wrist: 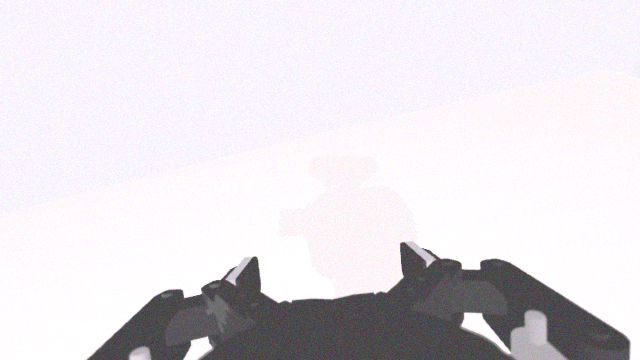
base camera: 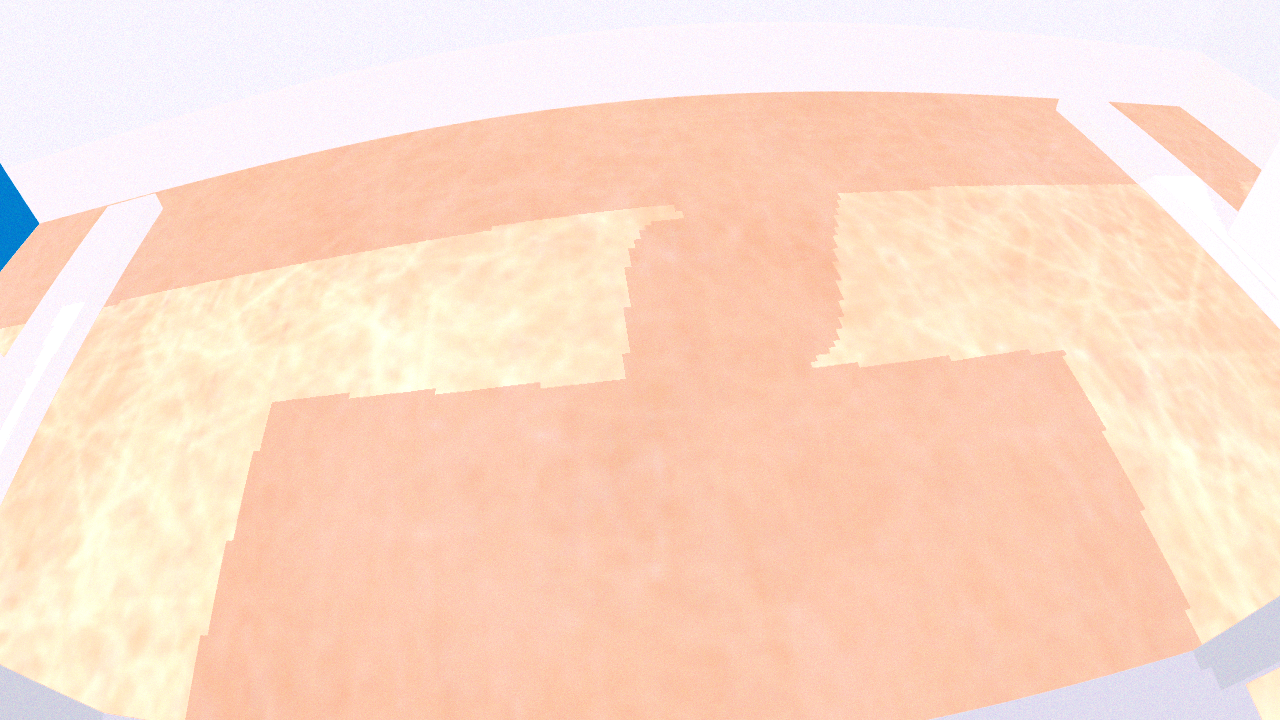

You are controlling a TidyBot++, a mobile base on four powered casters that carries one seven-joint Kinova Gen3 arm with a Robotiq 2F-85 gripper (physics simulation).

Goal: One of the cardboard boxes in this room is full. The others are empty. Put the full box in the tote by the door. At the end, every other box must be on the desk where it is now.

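Frame: origin at the arm's base, x left, y ahead, z down, level; metres.
Where they show: gripper, fingertip midpoint: (wrist: 330, 265).
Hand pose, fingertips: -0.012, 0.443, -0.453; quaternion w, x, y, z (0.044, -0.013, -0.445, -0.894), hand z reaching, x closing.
Things, the pixels of their top centre, and the offset from my fingertips, as dx, dy, dz. "*": a spot on its surface instead. Level surfaces: height alone.
- white desk top, its level: dz +0.130
- desk's left foot, surface spot: (base camera: 120, 232) * +0.591, +0.223, +0.825
- right foot, surface spot: (base camera: 1109, 138) * -0.586, +0.297, +0.828
- tan floor, its level: dz +0.850
My gripper (wrist: 330, 265) is open, with nothing between its fingers, and points over the white desk top (wrist: 125, 240) in the wrist view. A faint shadow of the arm and gripper falls on the desk top between and beyond the fingers. The desk's far edge slants up to the right against a pale wall. The cardboard boxes and the tote do not show in either view. In the base camera view the desk's left foot (base camera: 120, 232) and right foot (base camera: 1109, 138) stand on the floor.
The tan floor (base camera: 671, 537) carries a wide shadow with sunlit patches around it. A pale wall (base camera: 626, 35) with a white baseboard (base camera: 626, 71) runs across the back. A blue surface (base camera: 12, 219) shows at the left edge. The desk's feet stand to both sides.
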